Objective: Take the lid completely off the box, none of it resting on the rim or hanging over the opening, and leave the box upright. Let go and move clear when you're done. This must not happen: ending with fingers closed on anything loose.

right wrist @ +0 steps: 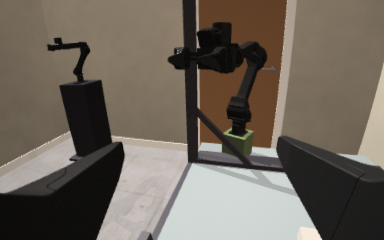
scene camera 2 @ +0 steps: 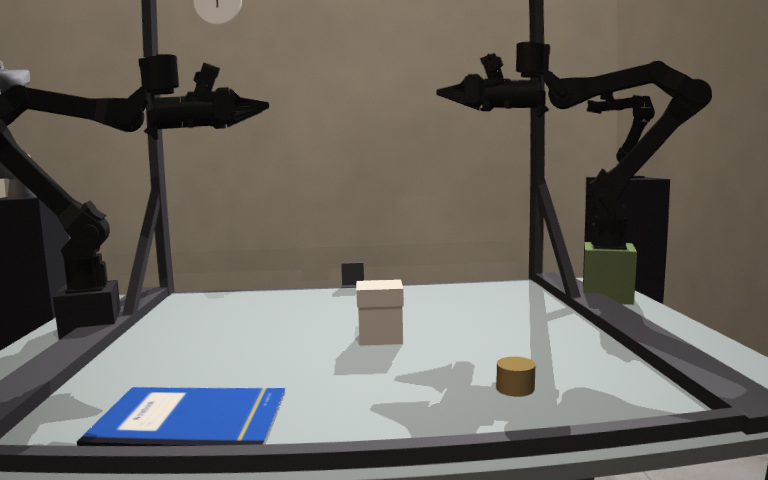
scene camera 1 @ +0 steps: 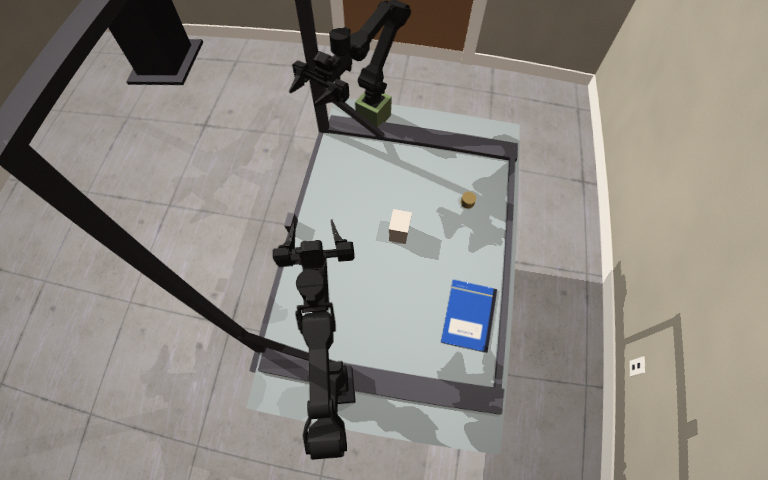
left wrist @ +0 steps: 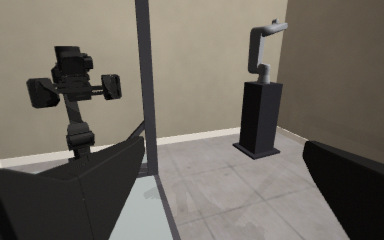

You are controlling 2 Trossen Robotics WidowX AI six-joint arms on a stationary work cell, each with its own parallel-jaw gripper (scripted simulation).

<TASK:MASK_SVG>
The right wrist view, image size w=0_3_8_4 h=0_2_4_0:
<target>left gripper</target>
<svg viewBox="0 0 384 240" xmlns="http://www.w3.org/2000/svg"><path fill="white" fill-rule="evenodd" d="M237 51L233 46L221 46L221 43L226 39L226 32L220 31L220 28L215 27L203 28L197 32L200 48L197 48L197 52L190 52L189 48L186 47L175 48L174 55L168 57L168 62L174 65L174 68L177 70L188 70L190 68L190 61L196 61L198 69L231 73L236 68Z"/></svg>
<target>right gripper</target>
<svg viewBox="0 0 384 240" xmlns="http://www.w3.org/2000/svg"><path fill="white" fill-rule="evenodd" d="M123 143L113 142L45 177L13 191L0 193L0 240L96 240L121 175L125 159ZM278 137L276 152L322 240L384 240L383 169L346 158L288 136Z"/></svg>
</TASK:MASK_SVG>
